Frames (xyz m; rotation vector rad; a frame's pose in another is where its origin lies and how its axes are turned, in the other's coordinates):
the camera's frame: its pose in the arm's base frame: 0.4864 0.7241 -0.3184 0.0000 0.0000 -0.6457
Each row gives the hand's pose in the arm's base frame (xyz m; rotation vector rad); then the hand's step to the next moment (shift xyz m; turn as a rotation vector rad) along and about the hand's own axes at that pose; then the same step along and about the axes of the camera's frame.
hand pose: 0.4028 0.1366 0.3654 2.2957 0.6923 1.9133
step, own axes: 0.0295 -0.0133 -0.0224 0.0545 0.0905 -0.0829
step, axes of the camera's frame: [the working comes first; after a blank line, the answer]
step, axes of the arm's base frame: -0.0216 0.0182 0.0275 -0.0457 -0.0789 0.0986

-0.0281 0.0015 0.0275 0.0110 -0.0905 0.0986
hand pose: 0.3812 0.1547 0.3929 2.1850 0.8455 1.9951
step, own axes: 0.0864 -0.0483 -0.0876 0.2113 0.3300 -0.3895
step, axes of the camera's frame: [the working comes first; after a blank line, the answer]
step, axes of the arm's base frame: -0.0981 0.0510 0.0724 -0.2483 -0.3092 0.3847

-0.1091 -0.0183 0.0724 -0.0122 -0.3964 0.3847
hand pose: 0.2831 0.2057 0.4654 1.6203 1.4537 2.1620
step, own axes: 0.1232 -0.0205 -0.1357 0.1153 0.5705 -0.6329
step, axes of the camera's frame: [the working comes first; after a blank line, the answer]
step, axes of the arm's base frame: -0.1690 -0.0060 0.0736 -0.2876 -0.6471 0.4878

-0.1314 -0.1065 0.0736 0.1596 -0.6899 0.4878
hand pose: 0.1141 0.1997 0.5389 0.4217 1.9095 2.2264
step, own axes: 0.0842 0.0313 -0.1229 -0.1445 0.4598 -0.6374
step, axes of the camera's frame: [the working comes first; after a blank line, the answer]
step, axes of the arm's base frame: -0.1181 -0.0934 0.0224 -0.0493 -0.7154 0.3525

-0.0381 -0.1457 0.0224 0.3911 -0.6011 0.3525
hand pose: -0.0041 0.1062 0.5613 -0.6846 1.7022 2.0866
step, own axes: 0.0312 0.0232 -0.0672 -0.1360 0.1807 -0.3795
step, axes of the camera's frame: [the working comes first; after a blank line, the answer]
step, axes of the arm's base frame: -0.0290 -0.0713 -0.0098 0.0635 -0.4053 0.1640

0.0197 -0.0744 -0.0098 0.2946 -0.2855 0.1640
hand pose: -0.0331 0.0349 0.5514 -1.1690 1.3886 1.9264
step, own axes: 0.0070 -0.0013 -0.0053 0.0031 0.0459 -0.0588
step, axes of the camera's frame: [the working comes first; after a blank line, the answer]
step, axes of the arm's base frame: -0.0007 -0.0051 -0.0072 -0.0166 -0.0715 0.0139

0.0025 -0.0045 -0.0072 0.0298 -0.0670 0.0139
